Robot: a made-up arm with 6 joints. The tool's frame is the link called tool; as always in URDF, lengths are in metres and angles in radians. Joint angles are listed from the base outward.
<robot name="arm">
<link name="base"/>
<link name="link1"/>
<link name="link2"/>
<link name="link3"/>
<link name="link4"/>
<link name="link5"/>
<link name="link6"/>
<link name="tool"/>
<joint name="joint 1" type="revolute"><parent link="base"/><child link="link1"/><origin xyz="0.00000 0.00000 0.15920" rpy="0.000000 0.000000 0.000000"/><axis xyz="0 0 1"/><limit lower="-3.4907" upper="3.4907"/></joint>
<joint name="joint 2" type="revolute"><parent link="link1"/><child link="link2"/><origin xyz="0.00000 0.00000 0.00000" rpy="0.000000 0.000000 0.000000"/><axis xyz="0 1 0"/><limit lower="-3.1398" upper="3.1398"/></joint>
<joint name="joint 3" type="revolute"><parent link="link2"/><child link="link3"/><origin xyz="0.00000 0.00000 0.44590" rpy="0.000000 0.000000 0.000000"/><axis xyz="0 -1 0"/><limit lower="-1.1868" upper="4.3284"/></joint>
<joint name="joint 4" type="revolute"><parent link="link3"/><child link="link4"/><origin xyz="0.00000 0.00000 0.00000" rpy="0.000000 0.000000 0.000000"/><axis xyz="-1 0 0"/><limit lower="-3.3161" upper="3.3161"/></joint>
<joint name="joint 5" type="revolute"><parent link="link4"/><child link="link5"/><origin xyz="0.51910 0.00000 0.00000" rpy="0.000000 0.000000 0.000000"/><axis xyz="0 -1 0"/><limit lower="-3.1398" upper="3.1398"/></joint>
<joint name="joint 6" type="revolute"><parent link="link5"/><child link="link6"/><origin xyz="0.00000 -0.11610 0.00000" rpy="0.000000 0.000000 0.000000"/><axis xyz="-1 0 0"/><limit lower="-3.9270" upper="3.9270"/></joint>
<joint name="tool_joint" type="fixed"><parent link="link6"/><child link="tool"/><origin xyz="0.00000 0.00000 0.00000" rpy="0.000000 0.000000 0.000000"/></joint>
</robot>
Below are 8 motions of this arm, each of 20 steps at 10 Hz.
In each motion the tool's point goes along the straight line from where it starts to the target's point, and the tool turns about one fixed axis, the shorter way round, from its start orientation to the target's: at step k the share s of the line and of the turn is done. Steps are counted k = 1, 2, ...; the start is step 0. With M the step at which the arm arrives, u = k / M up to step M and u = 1 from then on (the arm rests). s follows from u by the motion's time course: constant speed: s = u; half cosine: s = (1 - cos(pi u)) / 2; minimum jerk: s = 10 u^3 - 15 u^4 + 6 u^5.
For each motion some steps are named. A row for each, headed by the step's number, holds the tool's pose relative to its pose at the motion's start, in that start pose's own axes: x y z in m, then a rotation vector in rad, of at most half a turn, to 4 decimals.
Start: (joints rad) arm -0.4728 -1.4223 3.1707 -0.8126 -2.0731 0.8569
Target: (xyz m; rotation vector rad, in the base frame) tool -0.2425 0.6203 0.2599 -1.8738 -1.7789 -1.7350
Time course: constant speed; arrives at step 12
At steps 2, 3, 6, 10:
2: 0.0969 0.0793 0.0141 -0.0285 0.0344 0.0099
3: 0.1453 0.1190 0.0211 -0.0428 0.0516 0.0148
6: 0.2906 0.2380 0.0422 -0.0856 0.1033 0.0296
10: 0.4844 0.3967 0.0704 -0.1427 0.1721 0.0494

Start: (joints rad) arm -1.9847 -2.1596 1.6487 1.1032 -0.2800 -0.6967
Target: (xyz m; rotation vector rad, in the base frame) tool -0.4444 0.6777 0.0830 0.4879 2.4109 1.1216
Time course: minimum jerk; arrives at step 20
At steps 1, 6, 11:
1: -0.0004 -0.0006 -0.0007 -0.0012 0.0010 -0.0009
6: -0.0583 -0.0894 -0.0990 -0.1710 0.1391 -0.1319
11: -0.2120 -0.3252 -0.3602 -0.6219 0.5058 -0.4796

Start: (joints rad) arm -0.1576 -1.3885 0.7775 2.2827 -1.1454 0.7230
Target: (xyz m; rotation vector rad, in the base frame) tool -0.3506 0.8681 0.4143 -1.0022 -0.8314 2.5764
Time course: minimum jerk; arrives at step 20
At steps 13, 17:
13: -0.5616 -0.1812 -0.2127 -0.0911 0.7602 -0.5219
17: -0.7147 -0.2306 -0.2707 -0.1159 0.9675 -0.6642

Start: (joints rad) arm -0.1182 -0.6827 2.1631 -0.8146 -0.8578 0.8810
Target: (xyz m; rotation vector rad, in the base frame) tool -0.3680 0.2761 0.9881 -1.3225 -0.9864 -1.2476
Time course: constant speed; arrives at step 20
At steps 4, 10, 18, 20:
4: 0.0349 0.0730 -0.0698 -0.2047 0.1945 0.0460
10: 0.0873 0.1825 -0.1745 -0.5116 0.4863 0.1149
18: 0.1572 0.3285 -0.3140 -0.9209 0.8754 0.2069
20: 0.1746 0.3650 -0.3489 -1.0233 0.9727 0.2298

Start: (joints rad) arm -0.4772 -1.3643 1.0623 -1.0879 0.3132 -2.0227
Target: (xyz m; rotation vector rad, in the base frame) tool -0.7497 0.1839 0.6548 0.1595 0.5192 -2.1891
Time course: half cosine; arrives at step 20
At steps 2, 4, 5, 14, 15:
2: 0.0005 0.0031 0.0000 0.0009 0.0110 0.0294
4: 0.0018 0.0121 0.0001 0.0035 0.0430 0.1147
5: 0.0028 0.0186 0.0001 0.0054 0.0660 0.1759
14: 0.0151 0.1007 0.0005 0.0293 0.3577 0.9535
15: 0.0162 0.1083 0.0005 0.0315 0.3846 1.0252

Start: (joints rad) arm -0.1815 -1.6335 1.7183 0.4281 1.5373 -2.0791
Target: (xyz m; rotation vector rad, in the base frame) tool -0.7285 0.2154 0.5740 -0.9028 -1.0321 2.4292
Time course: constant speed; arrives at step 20
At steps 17, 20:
17: -0.3651 0.0543 -0.4154 0.6825 -0.6317 -0.7858
20: -0.4296 0.0639 -0.4888 0.8029 -0.7432 -0.9244

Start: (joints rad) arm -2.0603 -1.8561 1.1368 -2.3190 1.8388 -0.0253
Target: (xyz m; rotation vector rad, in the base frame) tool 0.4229 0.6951 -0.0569 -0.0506 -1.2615 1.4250
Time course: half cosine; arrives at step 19
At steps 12, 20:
12: -0.0621 0.1377 0.1243 0.1346 0.6182 -0.0407
20: -0.0886 0.1965 0.1774 0.1921 0.8820 -0.0581

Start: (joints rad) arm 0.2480 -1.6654 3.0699 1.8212 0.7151 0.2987
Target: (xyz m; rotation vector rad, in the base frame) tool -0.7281 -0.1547 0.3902 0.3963 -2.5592 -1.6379
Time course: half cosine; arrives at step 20
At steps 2, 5, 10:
2: -0.0131 0.0049 0.0169 0.0321 0.0127 0.0347
5: -0.0787 0.0292 0.1009 0.1924 0.0761 0.2078
10: -0.2687 0.0997 0.3445 0.6568 0.2597 0.7094

